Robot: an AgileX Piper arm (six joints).
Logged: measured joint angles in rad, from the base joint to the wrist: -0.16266 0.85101 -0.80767 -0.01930 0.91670 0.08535; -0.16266 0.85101 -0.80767 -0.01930 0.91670 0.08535; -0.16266 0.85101 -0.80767 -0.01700 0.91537 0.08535; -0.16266 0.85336 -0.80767 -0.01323 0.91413 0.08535; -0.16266 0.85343 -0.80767 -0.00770 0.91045 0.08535; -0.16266 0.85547 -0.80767 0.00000 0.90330 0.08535; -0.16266 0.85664 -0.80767 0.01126 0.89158 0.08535; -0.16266 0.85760 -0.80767 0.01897 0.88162 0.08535; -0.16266 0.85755 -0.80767 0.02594 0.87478 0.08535; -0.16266 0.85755 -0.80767 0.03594 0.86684 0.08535; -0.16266 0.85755 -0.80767 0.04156 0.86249 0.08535; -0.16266 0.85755 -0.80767 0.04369 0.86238 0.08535; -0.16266 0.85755 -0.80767 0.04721 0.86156 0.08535; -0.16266 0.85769 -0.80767 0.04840 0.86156 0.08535; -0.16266 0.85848 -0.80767 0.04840 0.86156 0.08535; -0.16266 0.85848 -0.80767 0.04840 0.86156 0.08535; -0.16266 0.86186 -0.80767 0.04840 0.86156 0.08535
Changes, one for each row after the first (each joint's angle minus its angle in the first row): 0.00000 0.00000 0.00000 0.00000 0.00000 0.00000; 0.00000 0.00000 0.00000 0.00230 -0.00133 0.00000; 0.00000 0.00235 0.00000 0.00607 -0.00257 0.00000; 0.00000 0.00242 0.00000 0.01160 -0.00625 0.00000; 0.00000 0.00446 0.00000 0.01930 -0.01340 0.00000; 0.00000 0.00563 0.00000 0.03056 -0.02512 0.00000; 0.00000 0.00659 0.00000 0.03827 -0.03508 0.00000; 0.00000 0.00654 0.00000 0.04524 -0.04192 0.00000; 0.00000 0.00654 0.00000 0.05524 -0.04986 0.00000; 0.00000 0.00654 0.00000 0.06086 -0.05421 0.00000; 0.00000 0.00654 0.00000 0.06299 -0.05432 0.00000; 0.00000 0.00654 0.00000 0.06651 -0.05514 0.00000; 0.00000 0.00668 0.00000 0.06770 -0.05514 0.00000; 0.00000 0.00747 0.00000 0.06770 -0.05514 0.00000; 0.00000 0.00747 0.00000 0.06770 -0.05514 0.00000; 0.00000 0.01085 0.00000 0.06770 -0.05514 0.00000
